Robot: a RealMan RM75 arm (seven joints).
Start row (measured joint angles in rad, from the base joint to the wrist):
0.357, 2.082, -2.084, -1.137, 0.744, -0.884, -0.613
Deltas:
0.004, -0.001, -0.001, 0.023, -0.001, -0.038, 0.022
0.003, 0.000, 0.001, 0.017, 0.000, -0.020, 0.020
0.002, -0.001, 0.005, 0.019, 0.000, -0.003, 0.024
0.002, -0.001, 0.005, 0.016, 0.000, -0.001, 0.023
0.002, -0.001, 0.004, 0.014, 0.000, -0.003, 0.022
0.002, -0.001, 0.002, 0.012, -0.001, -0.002, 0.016
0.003, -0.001, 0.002, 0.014, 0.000, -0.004, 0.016
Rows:
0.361, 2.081, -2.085, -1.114, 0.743, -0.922, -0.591
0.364, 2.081, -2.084, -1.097, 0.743, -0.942, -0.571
0.366, 2.080, -2.079, -1.078, 0.743, -0.945, -0.547
0.368, 2.079, -2.074, -1.062, 0.743, -0.946, -0.524
0.370, 2.078, -2.070, -1.048, 0.743, -0.949, -0.502
0.372, 2.077, -2.068, -1.036, 0.742, -0.951, -0.486
0.375, 2.076, -2.066, -1.022, 0.742, -0.955, -0.470

